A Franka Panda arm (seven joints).
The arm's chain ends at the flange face. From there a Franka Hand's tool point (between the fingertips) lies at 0.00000 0.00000 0.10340 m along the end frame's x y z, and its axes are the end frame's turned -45 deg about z.
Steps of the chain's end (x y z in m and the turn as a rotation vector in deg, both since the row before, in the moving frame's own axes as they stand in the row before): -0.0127, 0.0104, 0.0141, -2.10, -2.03, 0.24; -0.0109, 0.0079, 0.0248, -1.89, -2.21, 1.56; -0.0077, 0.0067, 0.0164, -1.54, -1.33, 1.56; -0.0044, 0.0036, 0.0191, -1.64, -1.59, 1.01
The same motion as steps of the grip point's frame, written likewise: -0.0216, -0.0015, 0.0140, -0.05, -2.92, 0.24; -0.0185, -0.0026, 0.0247, 0.23, -2.90, 1.56; -0.0138, -0.0005, 0.0163, -0.15, -2.03, 1.56; -0.0098, -0.0005, 0.0190, -0.04, -2.28, 1.01
